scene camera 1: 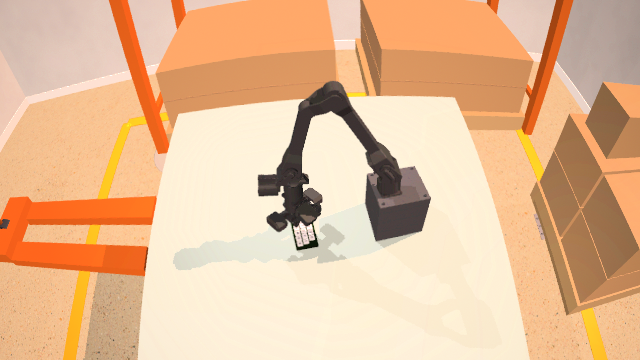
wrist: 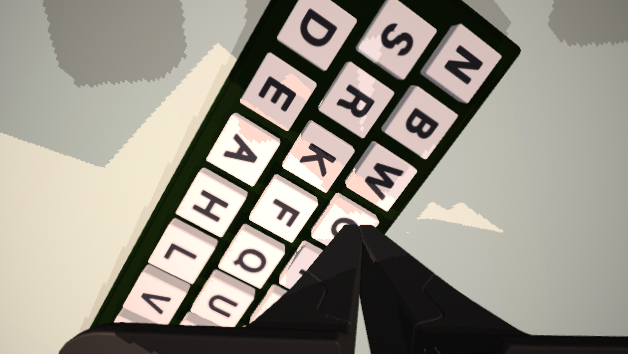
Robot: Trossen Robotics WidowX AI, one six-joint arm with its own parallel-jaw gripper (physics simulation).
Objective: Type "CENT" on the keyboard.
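Seen in the pictures: gripper, fingertip midpoint: (scene camera 1: 296, 226) (wrist: 357, 238); arm's base, origin of the base link: (scene camera 1: 389, 189).
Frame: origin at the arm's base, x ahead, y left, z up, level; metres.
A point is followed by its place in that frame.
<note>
The keyboard (scene camera 1: 311, 245) {z -0.156, x 0.254, y 0.041 m} (wrist: 492, 38) {z -0.156, x 0.293, y 0.041 m} is a dark green board with rows of white letter keys. It lies on the table, slanted in the wrist view. The E key (wrist: 278, 91) {z -0.150, x 0.247, y -0.006 m} and the N key (wrist: 462, 63) {z -0.150, x 0.287, y 0.029 m} show fully there. The C key (wrist: 340, 220) {z -0.150, x 0.285, y -0.030 m} is partly covered by the fingertips. Keys below it are partly hidden, and I cannot make out the T key. My gripper (scene camera 1: 302, 222) {z -0.140, x 0.289, y -0.029 m} (wrist: 357, 238) {z -0.140, x 0.289, y -0.029 m} is shut and empty, tips together, pointing down over the keyboard at the C key. I cannot tell whether the tips touch it.
The arm's dark base box (scene camera 1: 400, 215) {z -0.044, x -0.019, y 0.071 m} stands on the pale table (scene camera 1: 225, 310) {z -0.168, x 0.570, y 0.231 m}, right of the keyboard. Large cardboard boxes (scene camera 1: 250, 30) stand behind the table, and more boxes (scene camera 1: 595, 220) are at the right. An orange forked frame (scene camera 1: 90, 212) is at the left, off the table.
</note>
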